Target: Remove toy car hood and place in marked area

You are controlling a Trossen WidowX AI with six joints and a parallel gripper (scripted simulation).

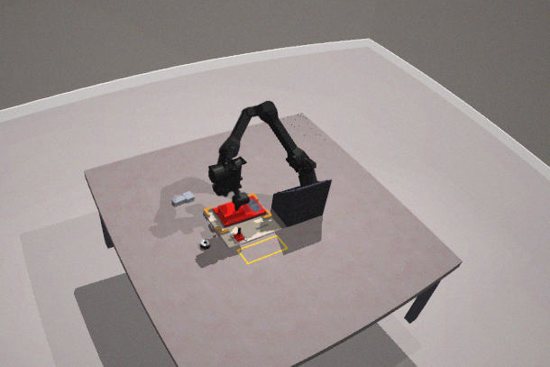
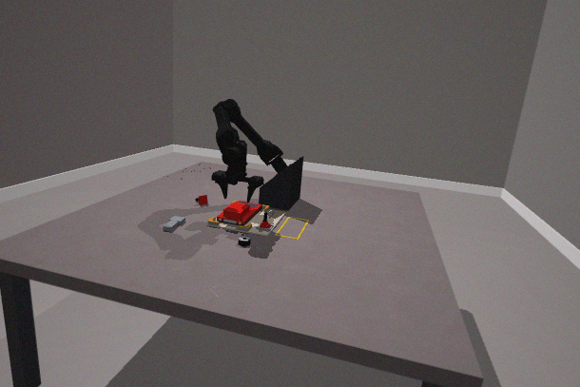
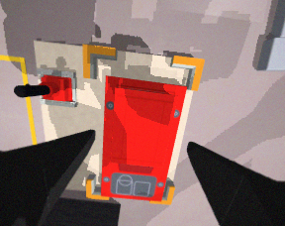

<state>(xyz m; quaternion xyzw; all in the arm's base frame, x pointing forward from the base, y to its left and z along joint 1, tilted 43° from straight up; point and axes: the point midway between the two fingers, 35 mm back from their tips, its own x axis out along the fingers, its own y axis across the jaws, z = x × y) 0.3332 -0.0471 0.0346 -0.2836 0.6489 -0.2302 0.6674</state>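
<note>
Now: gripper tip 4 cm above the red hood. From my gripper tip the other things lie so: black wheel (16 cm ahead, 12 cm to the left, 7 cm below).
</note>
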